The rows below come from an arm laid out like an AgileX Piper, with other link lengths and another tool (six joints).
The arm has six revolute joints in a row. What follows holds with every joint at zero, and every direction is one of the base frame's.
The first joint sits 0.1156 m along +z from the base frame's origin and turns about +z.
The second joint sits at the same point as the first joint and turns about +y.
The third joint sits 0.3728 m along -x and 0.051 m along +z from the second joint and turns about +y.
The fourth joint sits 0.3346 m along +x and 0.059 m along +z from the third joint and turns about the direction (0.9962, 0, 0.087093).
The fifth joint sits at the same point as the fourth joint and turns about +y.
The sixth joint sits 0.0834 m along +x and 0.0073 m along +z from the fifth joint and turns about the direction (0.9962, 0, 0.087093).
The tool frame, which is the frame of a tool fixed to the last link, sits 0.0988 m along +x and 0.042 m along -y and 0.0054 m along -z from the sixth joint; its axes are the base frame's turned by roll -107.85, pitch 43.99 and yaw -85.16 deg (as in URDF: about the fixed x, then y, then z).
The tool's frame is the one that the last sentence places.
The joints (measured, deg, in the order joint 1, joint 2, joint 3, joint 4, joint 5, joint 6), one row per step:
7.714 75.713 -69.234 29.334 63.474 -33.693
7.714 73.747 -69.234 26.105 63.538 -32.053
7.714 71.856 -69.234 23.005 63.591 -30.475
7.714 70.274 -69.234 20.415 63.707 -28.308
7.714 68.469 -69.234 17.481 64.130 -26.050
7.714 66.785 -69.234 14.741 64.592 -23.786
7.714 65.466 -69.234 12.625 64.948 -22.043
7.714 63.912 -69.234 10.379 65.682 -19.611
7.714 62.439 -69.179 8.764 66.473 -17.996
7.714 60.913 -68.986 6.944 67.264 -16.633
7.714 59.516 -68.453 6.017 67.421 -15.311
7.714 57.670 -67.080 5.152 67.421 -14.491
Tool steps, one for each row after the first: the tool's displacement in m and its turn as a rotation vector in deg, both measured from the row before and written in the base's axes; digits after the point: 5 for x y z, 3 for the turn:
-0.00823 -0.01016 0.01031 -2.321 -1.552 -1.248
-0.00814 -0.00993 0.01007 -2.175 -1.561 -1.323
-0.00777 -0.00849 0.00807 -1.413 -0.954 -1.848
-0.00976 -0.00968 0.00888 -1.667 -0.979 -1.939
-0.00963 -0.00918 0.00813 -1.433 -0.874 -2.023
-0.00770 -0.00718 0.00639 -1.064 -0.750 -1.627
-0.01043 -0.00785 0.00673 -0.817 -0.508 -2.195
-0.01012 -0.00599 0.00584 -0.630 -0.481 -1.483
-0.01044 -0.00671 0.00510 -0.951 -0.510 -1.383
-0.00873 -0.00389 0.00254 -0.050 -0.582 -1.259
-0.01095 -0.00405 -0.00129 -0.292 -0.443 -0.865

